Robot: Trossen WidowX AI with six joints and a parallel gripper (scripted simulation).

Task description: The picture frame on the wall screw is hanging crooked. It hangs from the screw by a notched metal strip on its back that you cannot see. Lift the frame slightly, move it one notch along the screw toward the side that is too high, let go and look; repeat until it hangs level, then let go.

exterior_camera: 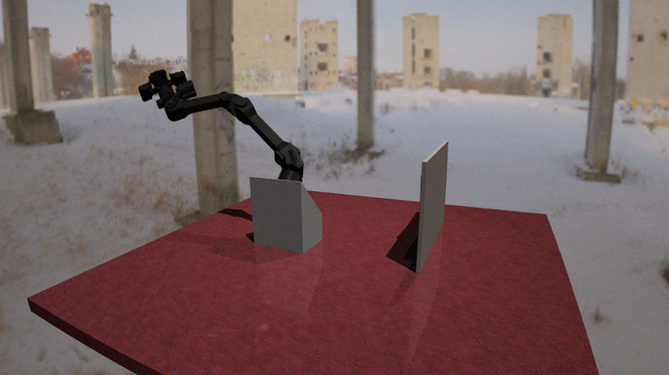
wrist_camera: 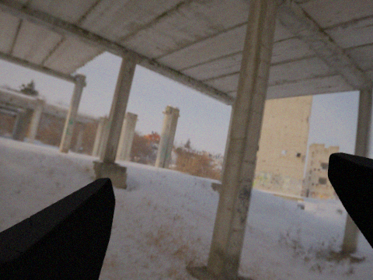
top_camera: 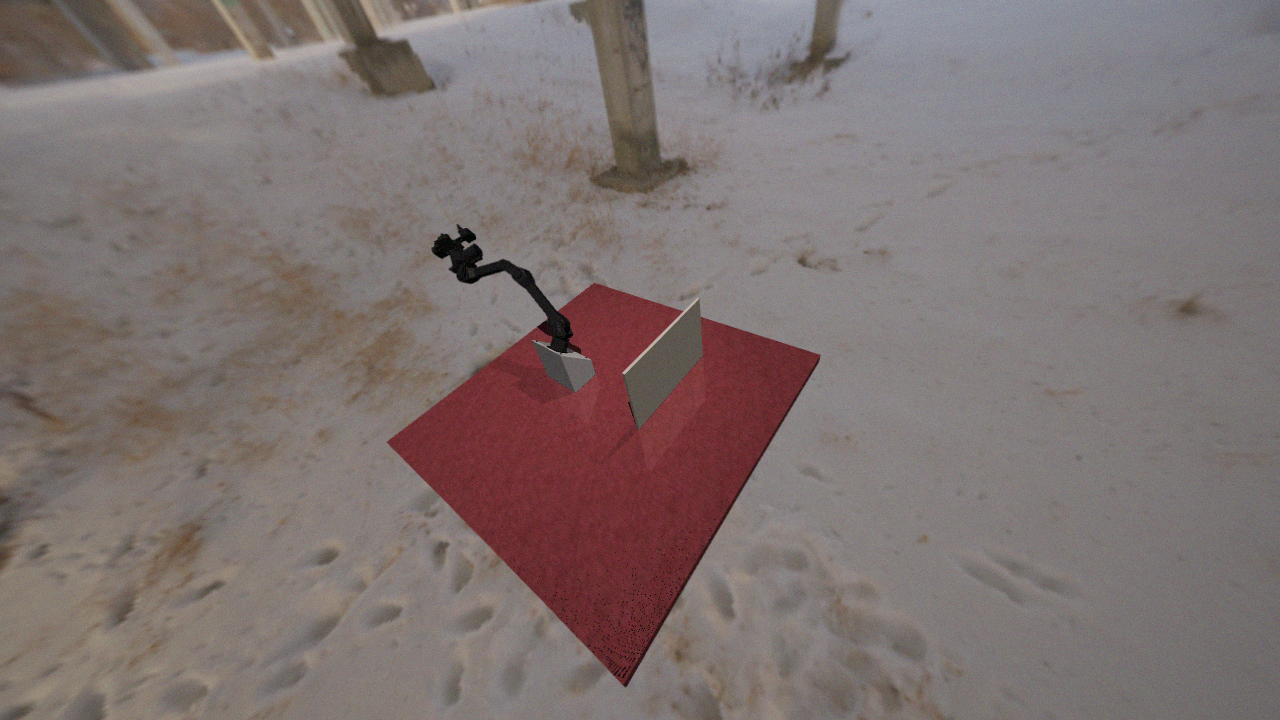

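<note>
Now: the picture frame 104 cm ahead of my gripper tip, 10 cm to the left of it and 40 cm below it. The rest, counted from my gripper tip: wall panel (105 cm ahead, 9 cm to the left, 41 cm below).
</note>
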